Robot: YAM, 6 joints.
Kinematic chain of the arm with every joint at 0, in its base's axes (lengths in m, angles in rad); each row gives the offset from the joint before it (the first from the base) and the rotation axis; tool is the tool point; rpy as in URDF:
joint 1: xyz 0 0 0.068 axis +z
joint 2: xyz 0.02 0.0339 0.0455 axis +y
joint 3: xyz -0.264 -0.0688 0 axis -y
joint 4: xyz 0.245 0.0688 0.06 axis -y
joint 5: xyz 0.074 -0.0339 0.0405 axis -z
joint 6: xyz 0.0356 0 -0.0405 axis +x
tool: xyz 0 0 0 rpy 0 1.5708 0
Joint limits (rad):
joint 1: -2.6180..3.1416
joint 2: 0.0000..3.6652
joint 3: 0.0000..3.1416
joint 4: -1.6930..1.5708
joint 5: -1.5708..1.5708
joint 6: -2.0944..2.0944
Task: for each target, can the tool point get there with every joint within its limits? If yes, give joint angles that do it. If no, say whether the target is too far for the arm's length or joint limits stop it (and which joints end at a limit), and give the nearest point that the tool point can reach.
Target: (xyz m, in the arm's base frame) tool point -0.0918 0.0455 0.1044
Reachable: yes | joints 2.4115 1.5691 0.3833 -1.1693 -0.8726 0.4720
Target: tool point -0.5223 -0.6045 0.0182
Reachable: no: too far | nearest point -0.4192 -0.4852 0.0375 | short by 0.159 m
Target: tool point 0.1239 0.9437 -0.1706
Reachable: no: too far | nearest point 0.0805 0.6134 -0.0690 | short by 0.348 m
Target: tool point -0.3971 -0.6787 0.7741
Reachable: no: too far | nearest point -0.2495 -0.4264 0.5221 | short by 0.386 m
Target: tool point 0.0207 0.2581 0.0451
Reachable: yes | joints 1.5776 1.9732 0.3899 0.8820 0.6825 -1.4291
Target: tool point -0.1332 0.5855 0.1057
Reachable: yes | joints 1.7536 2.8273 2.1647 0.8034 -0.7586 -0.5722
